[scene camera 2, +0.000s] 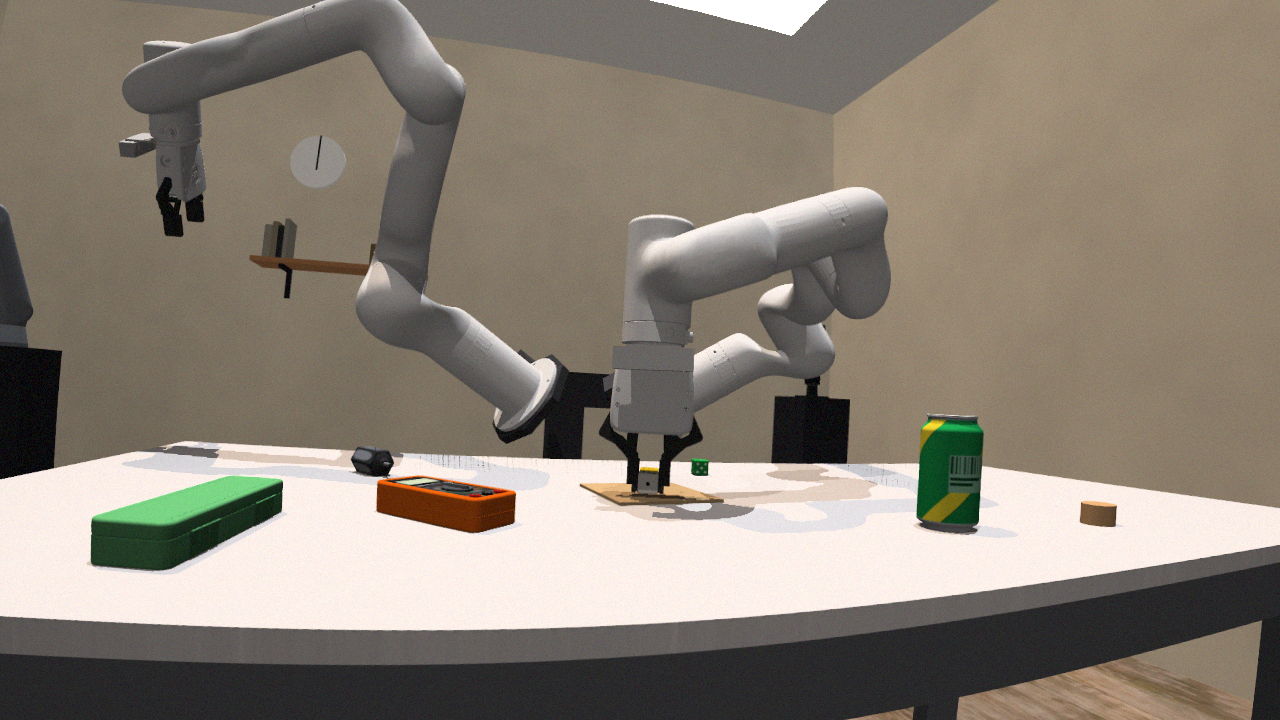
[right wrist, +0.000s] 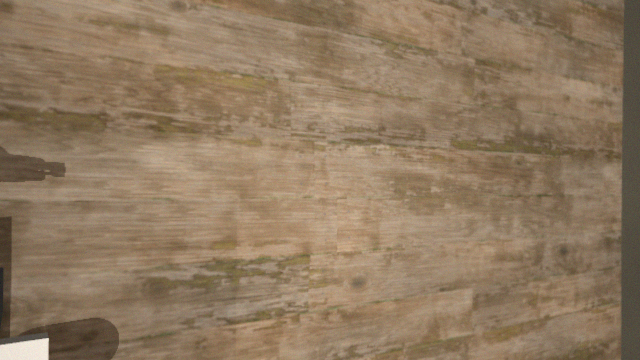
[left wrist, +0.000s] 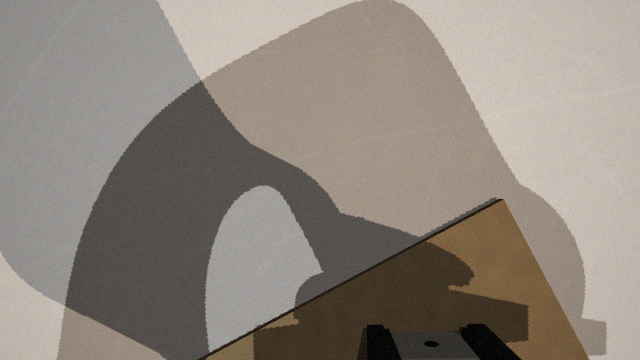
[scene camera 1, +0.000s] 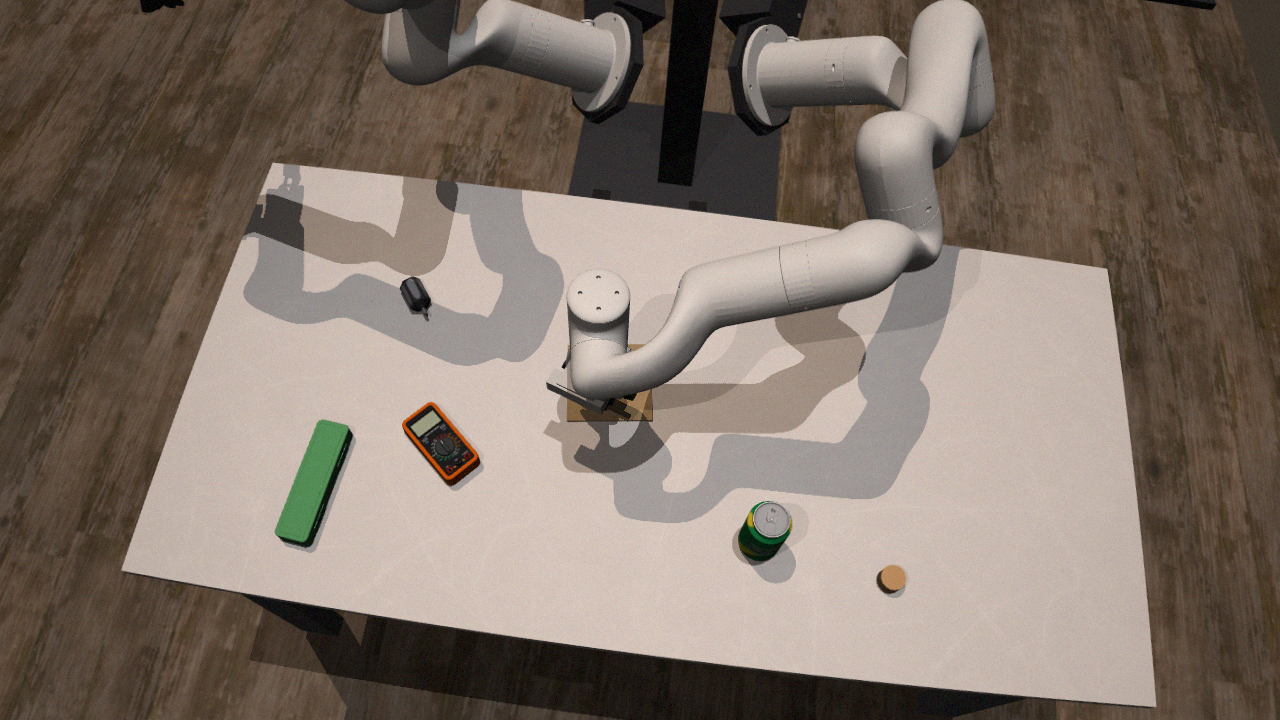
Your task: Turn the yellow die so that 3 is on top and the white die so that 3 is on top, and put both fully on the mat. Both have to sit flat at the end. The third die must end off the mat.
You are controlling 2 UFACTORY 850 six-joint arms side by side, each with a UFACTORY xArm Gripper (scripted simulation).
Path:
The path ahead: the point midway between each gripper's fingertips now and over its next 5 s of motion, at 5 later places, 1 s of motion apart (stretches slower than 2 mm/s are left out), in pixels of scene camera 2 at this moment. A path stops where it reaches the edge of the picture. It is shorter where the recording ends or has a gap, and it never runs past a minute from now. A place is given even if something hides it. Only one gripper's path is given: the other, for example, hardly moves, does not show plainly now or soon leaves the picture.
The left gripper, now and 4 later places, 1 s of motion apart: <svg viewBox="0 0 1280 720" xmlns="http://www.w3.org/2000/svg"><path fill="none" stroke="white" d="M647 491L647 493L650 431L652 400L655 345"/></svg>

